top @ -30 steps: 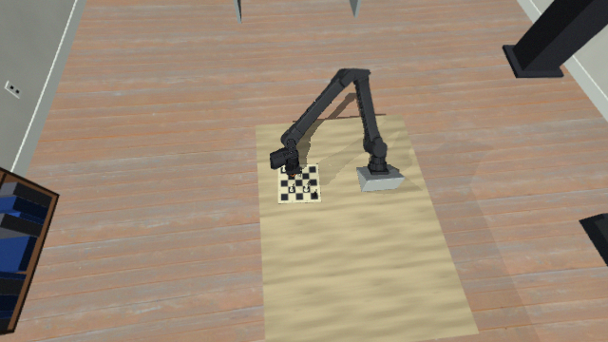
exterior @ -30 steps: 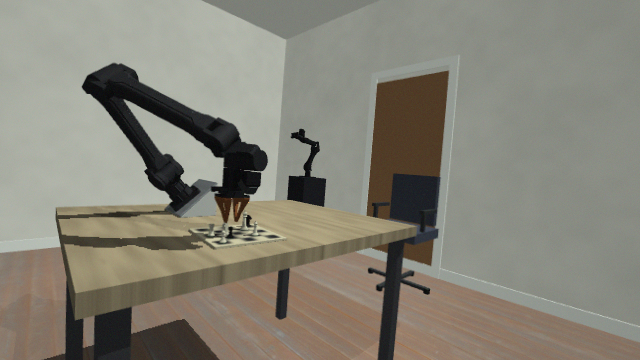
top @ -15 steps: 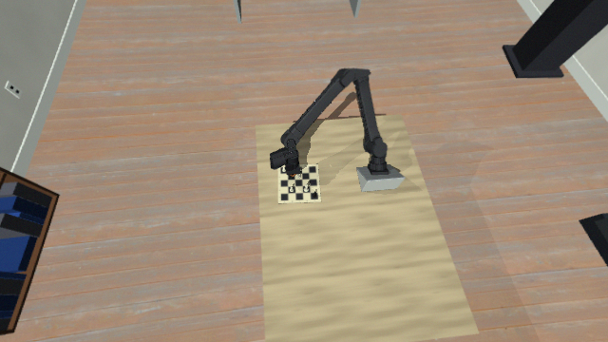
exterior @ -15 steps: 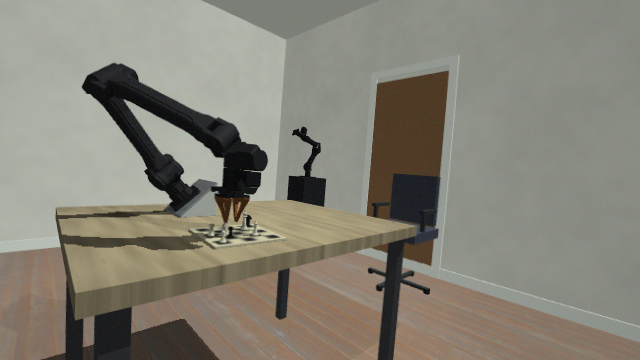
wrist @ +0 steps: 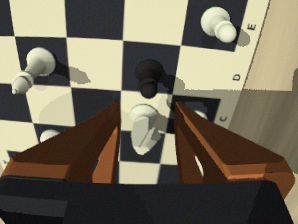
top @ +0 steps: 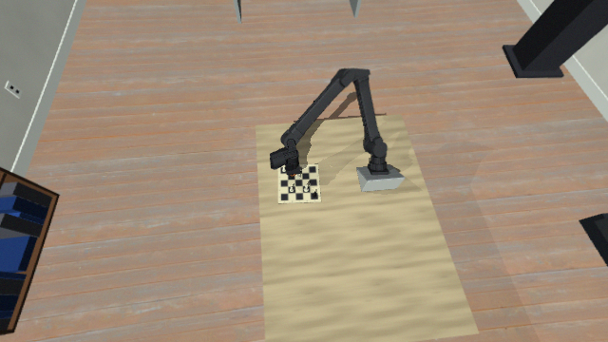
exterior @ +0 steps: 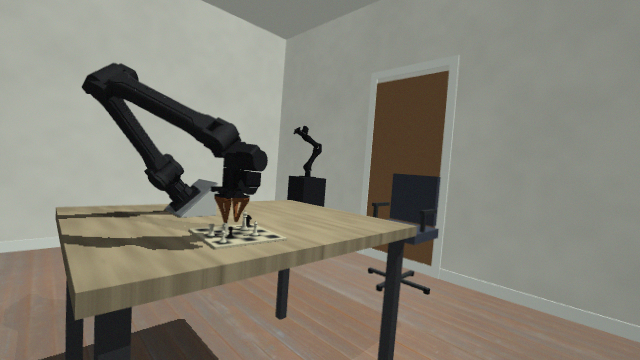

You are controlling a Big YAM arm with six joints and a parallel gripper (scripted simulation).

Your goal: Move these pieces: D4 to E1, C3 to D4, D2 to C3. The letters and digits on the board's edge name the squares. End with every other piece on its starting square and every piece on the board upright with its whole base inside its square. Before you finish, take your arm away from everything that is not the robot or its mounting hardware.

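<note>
The black pawn lies 4 cm below my hand. The rest, counted from my hand: small chessboard (3 cm behind, 4 cm to the left, 5 cm below).
</note>
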